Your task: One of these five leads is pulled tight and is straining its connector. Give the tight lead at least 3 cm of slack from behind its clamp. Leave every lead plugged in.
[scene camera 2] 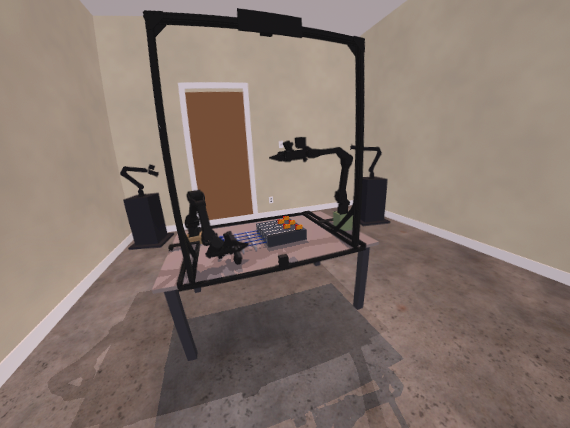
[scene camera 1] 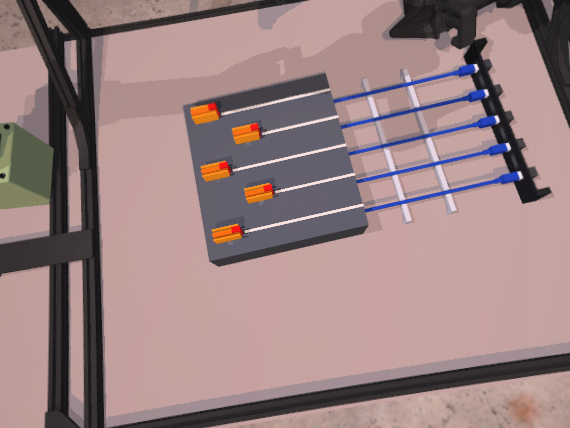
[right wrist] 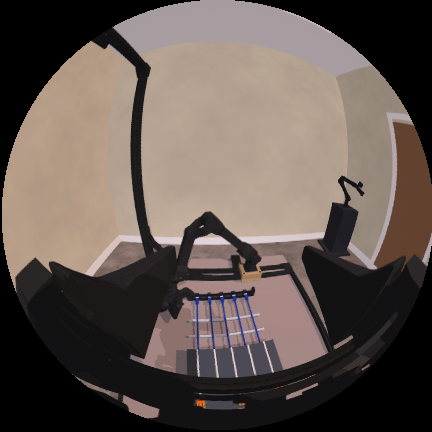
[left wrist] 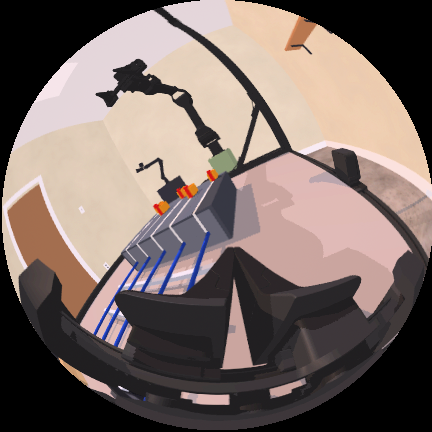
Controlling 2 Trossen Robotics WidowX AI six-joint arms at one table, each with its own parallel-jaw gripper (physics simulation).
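Frame: origin at the left arm's base, x ahead, y left, z up, level; millimetres.
Seen in the pictures: left gripper, fingertip midpoint: point(scene camera 2: 248, 244) point(scene camera 1: 390, 34) point(right wrist: 174, 318) point(left wrist: 232, 252); right gripper, fingertip midpoint: point(scene camera 2: 270, 157) point(right wrist: 242, 253) point(left wrist: 103, 82); left arm's base, link origin: point(scene camera 2: 194, 234) point(right wrist: 249, 267); right arm's base, link origin: point(scene camera 2: 342, 212) point(left wrist: 218, 153).
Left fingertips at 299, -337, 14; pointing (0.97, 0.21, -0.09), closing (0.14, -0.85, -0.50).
Offsets run from my left fingertips to a thing's top centre, as dx, dy, dz. "spot": to the spot under its first point.
Several blue leads point(scene camera 1: 475, 185) point(left wrist: 199, 260) run roughly parallel from plugs at a black rail @(spot: -149, +314, -43) point(scene camera 1: 527, 192) to a grey block point(scene camera 1: 310, 200) point(scene camera 2: 287, 237) point(right wrist: 225, 360). White lines continue across the block to orange pieces with red ends, such as the bottom one @(spot: +334, +294, +23) point(scene camera 1: 227, 233). All leads look straight; which is tight I cannot tell. My left gripper point(scene camera 1: 392, 34) point(scene camera 2: 246, 245) point(left wrist: 232, 252) is shut and empty, beyond the top lead, beside the rail's upper end in scene camera 1. My right gripper point(scene camera 2: 271, 158) is open and empty, high above the block.
Two pale rods point(scene camera 1: 388, 159) point(scene camera 1: 432, 150) cross beneath the leads between block and rail. Black frame bars edge the table. A green base block point(scene camera 1: 25, 170) point(left wrist: 223, 161) carries the right arm. A tan base block point(right wrist: 250, 273) is at the left arm's mount.
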